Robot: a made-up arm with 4 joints. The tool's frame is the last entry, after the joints.
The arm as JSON. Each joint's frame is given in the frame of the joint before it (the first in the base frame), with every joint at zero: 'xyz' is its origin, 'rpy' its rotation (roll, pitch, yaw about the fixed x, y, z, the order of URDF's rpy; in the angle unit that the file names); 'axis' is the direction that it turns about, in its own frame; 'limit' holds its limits. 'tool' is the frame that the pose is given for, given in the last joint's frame.
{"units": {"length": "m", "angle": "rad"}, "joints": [
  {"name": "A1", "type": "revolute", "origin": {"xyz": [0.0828, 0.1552, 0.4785], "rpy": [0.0, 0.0, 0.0]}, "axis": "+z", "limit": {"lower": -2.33, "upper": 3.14}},
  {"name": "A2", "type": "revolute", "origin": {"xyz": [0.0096, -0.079, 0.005], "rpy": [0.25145, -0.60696, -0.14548]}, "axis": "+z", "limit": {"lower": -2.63, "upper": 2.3}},
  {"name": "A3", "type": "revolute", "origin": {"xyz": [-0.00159, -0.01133, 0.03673], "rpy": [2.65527, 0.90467, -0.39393]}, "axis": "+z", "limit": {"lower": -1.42, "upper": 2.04}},
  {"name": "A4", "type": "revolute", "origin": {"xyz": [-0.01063, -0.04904, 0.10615], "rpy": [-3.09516, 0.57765, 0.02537]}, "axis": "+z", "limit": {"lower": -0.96, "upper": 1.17}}
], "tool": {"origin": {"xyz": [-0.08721, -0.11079, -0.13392], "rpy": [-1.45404, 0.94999, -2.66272]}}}
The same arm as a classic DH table. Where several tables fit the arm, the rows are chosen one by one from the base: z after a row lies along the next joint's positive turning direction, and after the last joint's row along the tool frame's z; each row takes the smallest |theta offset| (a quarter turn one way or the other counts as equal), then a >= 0, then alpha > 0; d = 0 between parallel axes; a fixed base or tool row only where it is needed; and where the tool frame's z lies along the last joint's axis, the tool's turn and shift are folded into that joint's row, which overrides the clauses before.
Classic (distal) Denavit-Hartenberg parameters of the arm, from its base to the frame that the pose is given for. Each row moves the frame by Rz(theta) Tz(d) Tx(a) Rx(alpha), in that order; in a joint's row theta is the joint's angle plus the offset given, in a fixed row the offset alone. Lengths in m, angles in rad.
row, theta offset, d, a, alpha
base (fixed), 1.0807, 0, 0.1759, 0
A1, 0.7678, 0.4672, -0.0786, -0.6509
A2, -0.146, 0.0597, -0.0108, -2.1487
A3, 0.2925, 0.1224, 0.0496, 2.5623
A4, -1.2581, -0.1246, -0.1223, 1.503
tool (fixed), -2.1884, 0.0702, 0, 0
Joint limits (rad, base to tool): -2.33..3.14 -2.63..2.3 -1.42..2.04 -0.96..1.17

